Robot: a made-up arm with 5 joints.
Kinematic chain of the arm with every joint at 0, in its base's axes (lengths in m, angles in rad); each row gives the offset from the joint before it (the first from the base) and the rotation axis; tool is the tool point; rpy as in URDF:
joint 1: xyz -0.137 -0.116 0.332 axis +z
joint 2: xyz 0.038 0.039 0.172 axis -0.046 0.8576 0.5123
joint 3: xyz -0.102 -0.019 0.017 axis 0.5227 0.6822 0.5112
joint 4: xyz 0 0.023 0.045 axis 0.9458 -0.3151 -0.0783
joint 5: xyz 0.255 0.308 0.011 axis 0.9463 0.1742 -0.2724
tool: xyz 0.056 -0.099 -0.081 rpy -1.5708 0 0
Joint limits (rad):
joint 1: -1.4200..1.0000
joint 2: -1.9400..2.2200
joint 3: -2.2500..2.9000
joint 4: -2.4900..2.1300
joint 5: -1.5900..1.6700
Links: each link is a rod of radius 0.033 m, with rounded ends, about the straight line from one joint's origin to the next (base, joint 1, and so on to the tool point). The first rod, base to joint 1, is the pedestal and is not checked.
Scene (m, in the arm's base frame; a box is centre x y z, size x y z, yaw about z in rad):
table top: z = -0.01
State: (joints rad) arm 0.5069 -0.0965 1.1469 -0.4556 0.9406
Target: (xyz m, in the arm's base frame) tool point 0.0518 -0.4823 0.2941
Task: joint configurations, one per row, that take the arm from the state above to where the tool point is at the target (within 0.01 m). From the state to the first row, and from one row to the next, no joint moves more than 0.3 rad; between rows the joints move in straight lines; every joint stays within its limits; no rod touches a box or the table.
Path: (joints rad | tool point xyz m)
1: 0.2481 -0.2709 1.0371 -0.5610 1.0243 | -0.3295 0.2747 0.3544
2: -0.0106 -0.4453 0.9273 -0.6664 1.1079 | -0.1420 0.2978 0.2915
3: -0.2694 -0.6197 0.8175 -0.7718 1.1916 | 0.0480 0.2309 0.2485
4: -0.5281 -0.7941 0.7077 -0.8772 1.2753 | 0.1915 0.0790 0.2288
5: -0.7869 -0.9685 0.5979 -0.9826 1.3590 | 0.2472 -0.1254 0.2325
6: -1.0456 -1.1429 0.4881 -1.0880 1.4426 | 0.1966 -0.3307 0.2564
7: -1.3044 -1.3173 0.3783 -1.1934 1.5263 | 0.0518 -0.4823 0.2941

